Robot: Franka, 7 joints.
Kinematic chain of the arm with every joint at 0, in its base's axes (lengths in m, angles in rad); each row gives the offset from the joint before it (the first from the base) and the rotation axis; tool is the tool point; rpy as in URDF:
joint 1: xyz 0 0 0.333 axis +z
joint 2: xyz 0 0 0 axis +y
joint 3: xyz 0 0 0.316 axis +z
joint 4: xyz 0.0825 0 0 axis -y
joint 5: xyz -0.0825 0 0.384 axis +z
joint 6: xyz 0 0 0 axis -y
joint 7: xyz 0.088 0 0 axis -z
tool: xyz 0 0 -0.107 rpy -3.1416 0 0
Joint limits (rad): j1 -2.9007..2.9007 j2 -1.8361..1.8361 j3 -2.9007..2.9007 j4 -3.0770..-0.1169 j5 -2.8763..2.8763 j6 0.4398..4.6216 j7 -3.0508..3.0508
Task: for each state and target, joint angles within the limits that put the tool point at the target. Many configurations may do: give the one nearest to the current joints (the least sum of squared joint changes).
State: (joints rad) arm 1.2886 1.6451 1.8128 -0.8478 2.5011 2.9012 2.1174
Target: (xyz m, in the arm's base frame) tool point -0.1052 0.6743 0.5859
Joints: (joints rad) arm 0.9321 1.5270 2.1052 -1.2109 2.5991 3.1960 2.1174
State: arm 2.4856 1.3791 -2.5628 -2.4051 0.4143 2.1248 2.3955
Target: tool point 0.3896 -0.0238 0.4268
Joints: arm 2.2317 0.7434 -2.3236 -2.6112 0.4351 2.1872 2.3955
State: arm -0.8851 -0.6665 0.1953 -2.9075 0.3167 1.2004 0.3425
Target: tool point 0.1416 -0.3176 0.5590
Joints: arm -1.1304 -0.6020 -0.0980 -2.2950 0.2990 1.4992 0.3425
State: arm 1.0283 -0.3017 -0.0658 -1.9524 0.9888 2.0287 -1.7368
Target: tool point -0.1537 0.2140 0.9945
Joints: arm 1.2354 -0.7234 0.2910 -1.5221 1.0495 2.0397 -1.7368
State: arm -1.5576 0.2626 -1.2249 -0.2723 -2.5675 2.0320 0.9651
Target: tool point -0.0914 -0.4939 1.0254
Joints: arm -1.4320 0.5485 -1.1632 -0.3779 -2.5981 2.1546 0.9651
